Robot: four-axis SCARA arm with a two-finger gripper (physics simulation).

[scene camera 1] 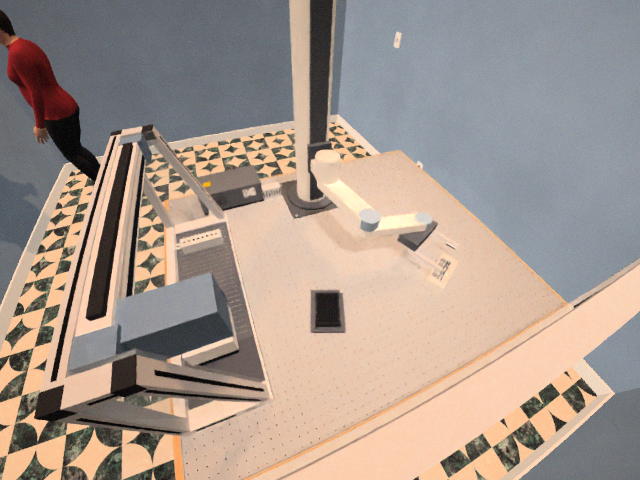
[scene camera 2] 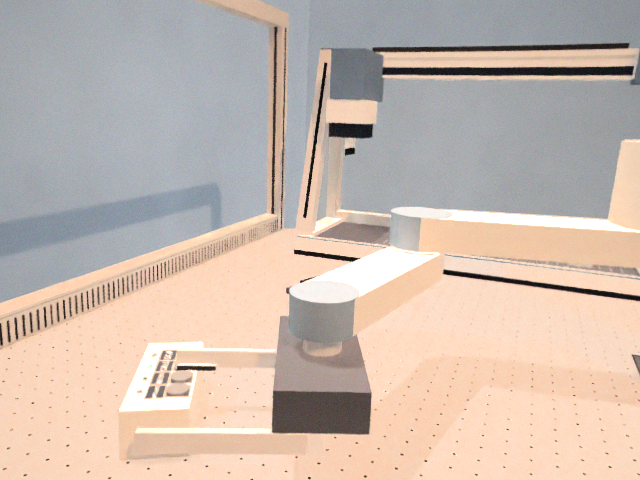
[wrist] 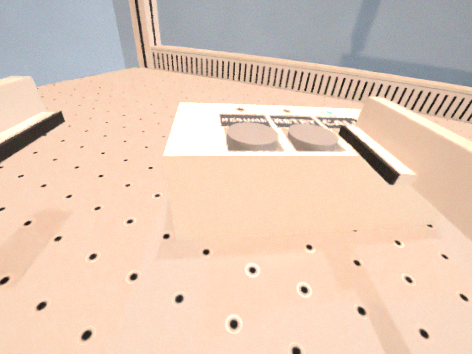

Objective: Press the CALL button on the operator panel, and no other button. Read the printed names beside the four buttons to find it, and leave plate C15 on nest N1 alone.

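Frame: origin at the arm's base, x ahead, y left, z up, level; centimetres.
Seen in the pictures: gripper, fingertip midpoint: (scene camera 1: 449,257) (scene camera 2: 159,392) (wrist: 206,106); arm's base at its link origin: (scene camera 1: 311,195).
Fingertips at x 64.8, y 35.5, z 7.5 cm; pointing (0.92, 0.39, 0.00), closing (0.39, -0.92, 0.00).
Offsets run from my fingertips to a thing's top centre. "*": to the spot under its first point. Level surfaces: height alone.
The operator panel @(dy -5.7, dx +3.3, dz -0.7 cm) (scene camera 1: 439,283) (scene camera 2: 155,418) (wrist: 280,195) is a pale box with round grey buttons. In the wrist view the RESUME button @(dy -2.5, dx -0.4, dz -0.7 cm) (wrist: 252,136) and RETRY button @(dy -5.2, dx +1.0, dz -0.7 cm) (wrist: 313,136) show beside their names. The CALL label @(* dy -6.5, dx +4.5, dz -1.0 cm) (wrist: 336,121) is partly covered; its button is hidden by the right finger and its black pad. A small lamp @(dy -6.0, dx +5.9, dz -0.9 cm) (scene camera 2: 149,366) (wrist: 327,112) by CALL glows teal. The fourth name is unreadable. My gripper (scene camera 1: 444,256) (scene camera 2: 157,397) (wrist: 206,106) is open and empty, one finger over the panel, the other beside its end. A dark plate @(dy -54.4, dx -0.4, dz -3.6 cm) (scene camera 1: 327,310) sits in a grey nest; no name is readable.
A gantry frame (scene camera 1: 114,227) (scene camera 2: 506,62) with a blue-grey head @(* dy -89.1, dx +10.1, dz +42.5 cm) (scene camera 1: 170,310) (scene camera 2: 354,74) stands along one side of the perforated table @(dz -6.2 cm) (scene camera 1: 372,361). A dark grey box @(* dy -72.9, dx -68.6, dz +5.1 cm) (scene camera 1: 235,188) stands near the arm's column (scene camera 1: 305,103). A person in red (scene camera 1: 38,77) stands beyond the gantry.
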